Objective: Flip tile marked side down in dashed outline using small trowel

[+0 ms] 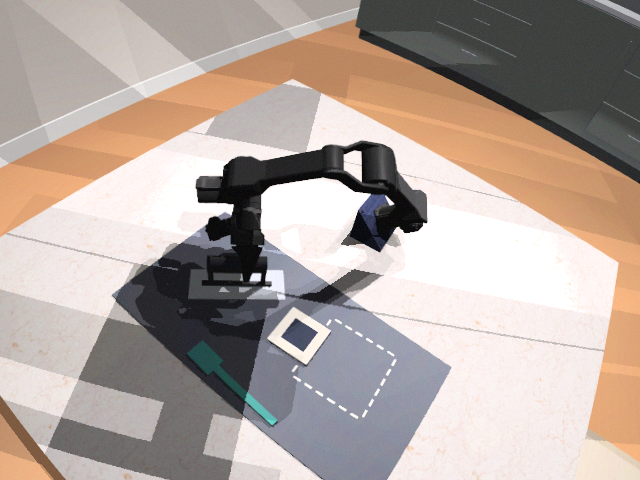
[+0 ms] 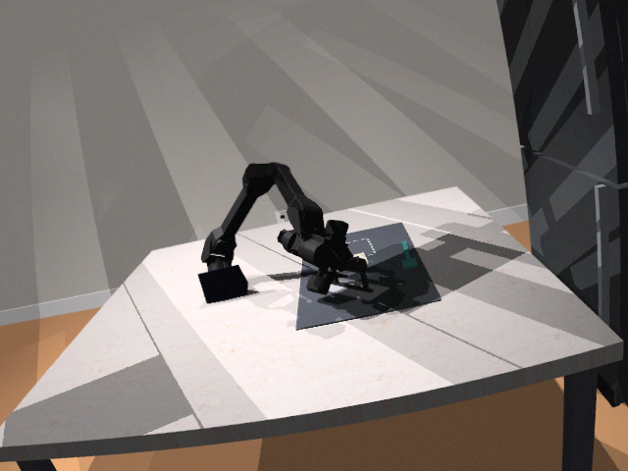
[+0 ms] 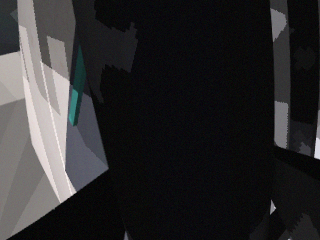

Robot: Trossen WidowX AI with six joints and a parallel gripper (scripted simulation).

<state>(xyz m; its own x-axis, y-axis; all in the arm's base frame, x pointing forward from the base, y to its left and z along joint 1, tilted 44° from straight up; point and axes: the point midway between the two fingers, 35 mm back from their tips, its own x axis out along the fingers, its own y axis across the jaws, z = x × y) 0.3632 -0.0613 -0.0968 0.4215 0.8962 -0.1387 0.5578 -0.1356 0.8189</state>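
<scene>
Now: gripper tip 120 mm to the right of the mat, 70 mm above it and 20 mm short of it. From my gripper tip the other things lie so: tile (150 mm to the left, 40 mm below, 10 mm behind); teal trowel (160 mm ahead, 110 mm to the left, 40 mm below).
</scene>
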